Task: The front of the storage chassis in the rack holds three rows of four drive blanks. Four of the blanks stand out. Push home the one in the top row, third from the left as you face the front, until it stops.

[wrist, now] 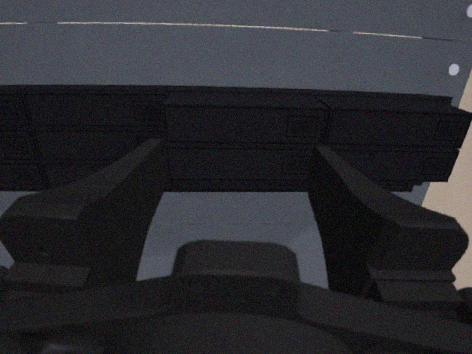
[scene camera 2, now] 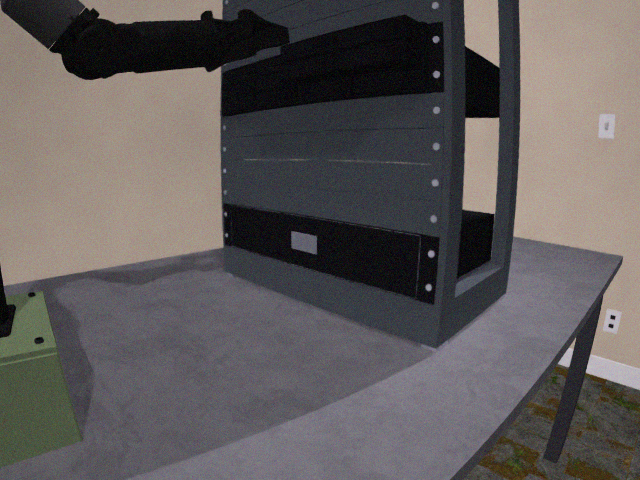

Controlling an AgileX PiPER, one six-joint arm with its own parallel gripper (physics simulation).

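The storage chassis (scene camera 2: 481,87) is black, in the upper part of the rack (scene camera 2: 453,170). In the wrist view, the top-row blank third from the left (wrist: 230,122) shows a strip of its top face and stands out beyond the blank to its left (wrist: 85,107). The top-row blank at the far right (wrist: 385,125) also stands out. My gripper (scene camera 2: 287,37) (wrist: 238,160) is open, its fingers apart and empty, in front of the chassis. In the wrist view the fingertips overlap the lower edge of the third column's top blank. Whether they touch any blank cannot be told.
Grey panels (scene camera 2: 330,116) (wrist: 200,55) lie above and below the chassis. A black unit with a light label (scene camera 2: 303,242) sits low in the rack. The rack stands on a grey table (scene camera 2: 232,361). A green block (scene camera 2: 31,403) is at the left, and a beige wall (scene camera 2: 113,155) is behind.
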